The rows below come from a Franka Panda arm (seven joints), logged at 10 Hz.
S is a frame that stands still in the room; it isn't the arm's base.
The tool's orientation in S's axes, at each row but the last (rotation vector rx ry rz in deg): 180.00, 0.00, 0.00; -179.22, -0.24, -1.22; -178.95, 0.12, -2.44; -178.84, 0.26, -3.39; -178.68, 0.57, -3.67; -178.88, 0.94, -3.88
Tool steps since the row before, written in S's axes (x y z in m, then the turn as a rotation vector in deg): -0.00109, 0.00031, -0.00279, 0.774, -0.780, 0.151; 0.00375, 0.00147, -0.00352, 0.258, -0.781, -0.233; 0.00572, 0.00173, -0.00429, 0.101, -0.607, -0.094; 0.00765, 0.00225, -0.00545, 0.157, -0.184, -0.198; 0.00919, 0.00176, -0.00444, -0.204, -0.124, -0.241; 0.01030, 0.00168, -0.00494, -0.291, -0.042, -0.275
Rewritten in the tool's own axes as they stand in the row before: -0.00109, -0.00031, 0.00279, 0.774, 0.780, -0.151; 0.00371, -0.00141, 0.00359, 0.253, 0.785, 0.226; 0.00560, -0.00166, 0.00447, 0.099, 0.608, 0.086; 0.00743, -0.00216, 0.00578, 0.150, 0.187, 0.200; 0.00899, -0.00171, 0.00485, -0.213, 0.131, 0.230; 0.01006, -0.00169, 0.00541, -0.302, 0.050, 0.261
